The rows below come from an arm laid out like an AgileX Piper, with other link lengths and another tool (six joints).
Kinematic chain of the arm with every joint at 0, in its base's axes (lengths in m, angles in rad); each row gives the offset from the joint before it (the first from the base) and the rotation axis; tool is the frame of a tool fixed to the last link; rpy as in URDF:
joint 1: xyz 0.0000 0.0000 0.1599 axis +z
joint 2: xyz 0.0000 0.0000 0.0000 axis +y
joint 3: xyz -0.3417 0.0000 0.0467 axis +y
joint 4: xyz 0.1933 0.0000 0.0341 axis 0.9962 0 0.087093
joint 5: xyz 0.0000 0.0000 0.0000 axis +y
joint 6: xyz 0.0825 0.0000 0.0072 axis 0.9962 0 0.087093
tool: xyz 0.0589 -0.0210 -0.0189 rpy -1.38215 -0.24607 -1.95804
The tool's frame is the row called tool.
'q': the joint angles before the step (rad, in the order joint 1, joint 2, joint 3, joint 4, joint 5, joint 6). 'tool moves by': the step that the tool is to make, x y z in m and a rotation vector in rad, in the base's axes. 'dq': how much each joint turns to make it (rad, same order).
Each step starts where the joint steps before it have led.
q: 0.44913 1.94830 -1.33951 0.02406 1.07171 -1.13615
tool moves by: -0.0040 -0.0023 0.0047 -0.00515 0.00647 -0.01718
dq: 0.00001 -0.01356 0.00003 -0.00182 0.02122 0.01852
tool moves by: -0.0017 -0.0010 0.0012 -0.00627 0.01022 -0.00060
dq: 0.00003 -0.00214 -0.00259 -0.00151 0.01663 0.00167
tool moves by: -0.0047 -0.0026 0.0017 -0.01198 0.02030 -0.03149
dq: -0.00006 -0.00503 0.00047 -0.00060 0.02747 0.03226
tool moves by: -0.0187 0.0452 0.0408 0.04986 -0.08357 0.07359
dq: 0.14201 -0.06463 -0.10017 0.00244 0.06613 0.06861
